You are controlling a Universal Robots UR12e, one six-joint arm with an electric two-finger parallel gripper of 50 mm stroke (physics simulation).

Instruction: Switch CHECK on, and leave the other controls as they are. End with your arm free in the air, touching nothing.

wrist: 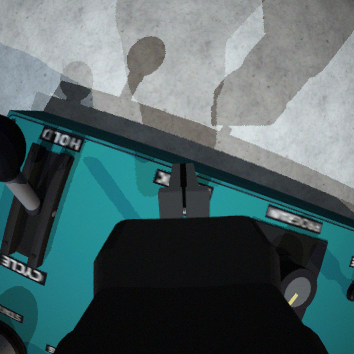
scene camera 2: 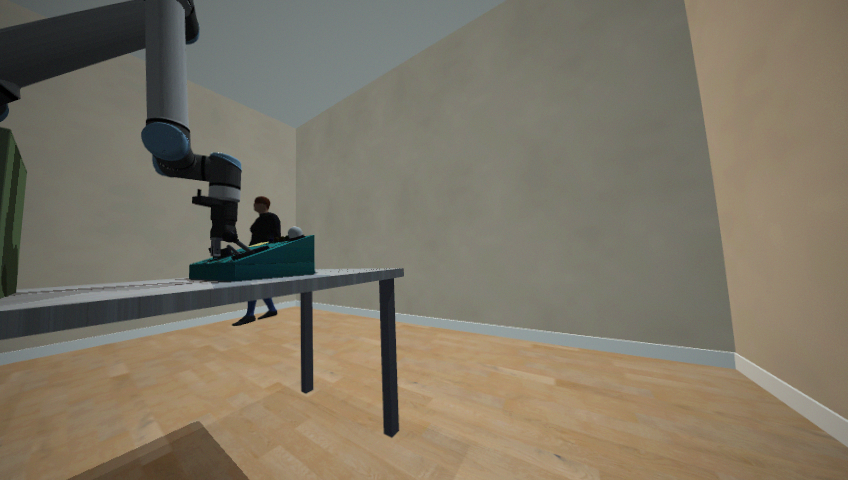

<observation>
my gripper: wrist; scene camera 2
same spot on my gripper: (scene camera 2: 215,242) = (wrist: 169,181)
</observation>
